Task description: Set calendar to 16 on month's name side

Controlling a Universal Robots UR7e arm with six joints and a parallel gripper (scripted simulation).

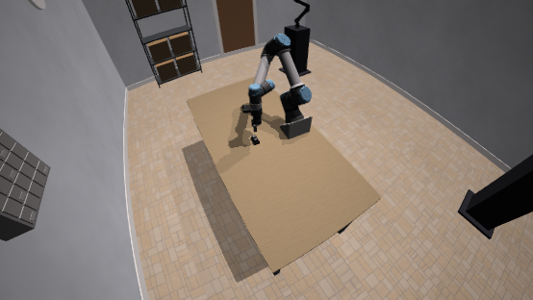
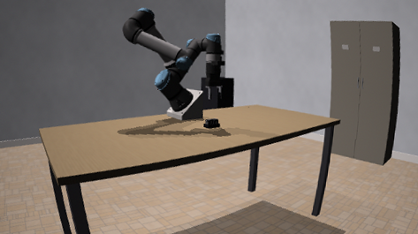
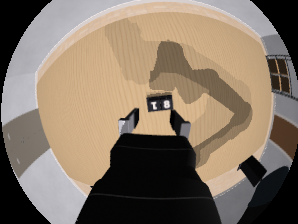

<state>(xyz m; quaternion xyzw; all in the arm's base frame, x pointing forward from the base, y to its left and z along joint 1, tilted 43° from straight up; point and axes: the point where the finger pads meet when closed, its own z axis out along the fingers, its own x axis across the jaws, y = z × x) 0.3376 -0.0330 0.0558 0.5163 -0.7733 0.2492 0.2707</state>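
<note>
The black date cube is 14 cm below my hand. Also, from my hand: dark calendar tray (15 cm below, 1 cm to the right, 1 cm behind).
</note>
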